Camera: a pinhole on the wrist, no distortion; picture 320 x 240 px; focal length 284.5 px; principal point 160.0 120.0 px. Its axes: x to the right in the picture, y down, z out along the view. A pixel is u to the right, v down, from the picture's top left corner.
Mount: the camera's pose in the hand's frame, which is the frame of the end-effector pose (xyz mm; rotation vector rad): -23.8 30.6 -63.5 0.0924 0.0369 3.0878
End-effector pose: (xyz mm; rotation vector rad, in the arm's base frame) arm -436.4 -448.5 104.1 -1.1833 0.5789 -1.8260
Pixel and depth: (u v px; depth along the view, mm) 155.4 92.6 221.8
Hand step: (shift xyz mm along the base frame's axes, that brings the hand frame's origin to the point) 164.7 -13.9 24.2
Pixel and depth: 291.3 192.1 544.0
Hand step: 456.2 287.9 158.4
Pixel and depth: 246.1 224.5 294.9
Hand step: 204.4 136.4 105.5
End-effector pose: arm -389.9 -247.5 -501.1 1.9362 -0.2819 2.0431
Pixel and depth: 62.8 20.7 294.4
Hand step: 155.6 -194.3 123.2
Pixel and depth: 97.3 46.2 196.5
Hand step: 89.3 -120.1 48.1
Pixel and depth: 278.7 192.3 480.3
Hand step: 434.7 -103.9 -176.2
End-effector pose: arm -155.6 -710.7 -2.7 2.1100 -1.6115 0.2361
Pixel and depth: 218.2 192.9 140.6
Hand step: -24.3 2.9 -88.4
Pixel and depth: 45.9 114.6 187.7
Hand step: -31.2 -116.3 -69.5
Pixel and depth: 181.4 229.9 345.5
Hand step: 36.4 -83.4 -289.2
